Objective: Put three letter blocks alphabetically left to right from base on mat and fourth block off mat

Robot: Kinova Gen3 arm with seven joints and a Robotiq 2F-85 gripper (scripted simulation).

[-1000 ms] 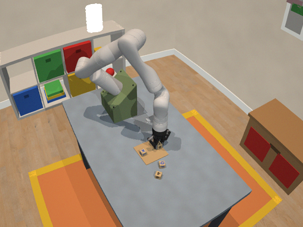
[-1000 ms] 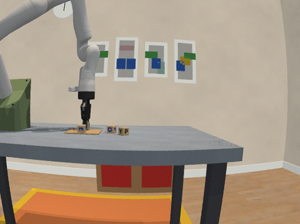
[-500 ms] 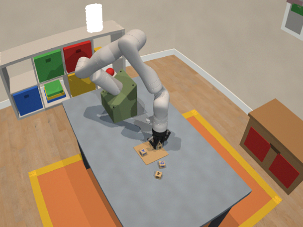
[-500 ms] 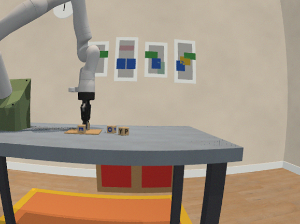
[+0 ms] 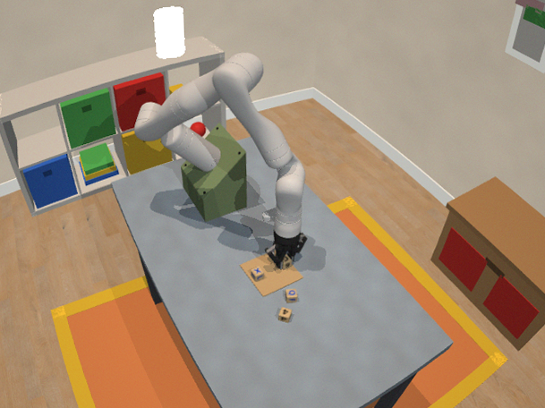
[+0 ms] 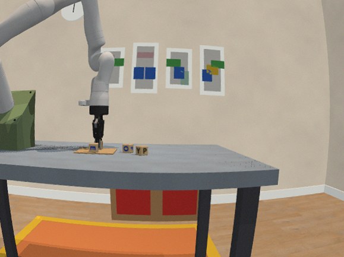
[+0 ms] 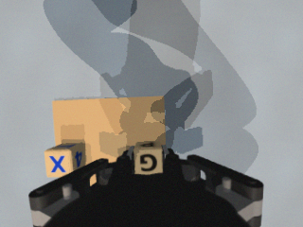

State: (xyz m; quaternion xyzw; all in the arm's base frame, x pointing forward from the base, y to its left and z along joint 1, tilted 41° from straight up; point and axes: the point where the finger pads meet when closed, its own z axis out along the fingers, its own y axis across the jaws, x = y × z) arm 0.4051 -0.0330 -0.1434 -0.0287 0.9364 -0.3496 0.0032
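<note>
Now: the tan mat 50 mm to the right of my hand and 20 mm below it.
</note>
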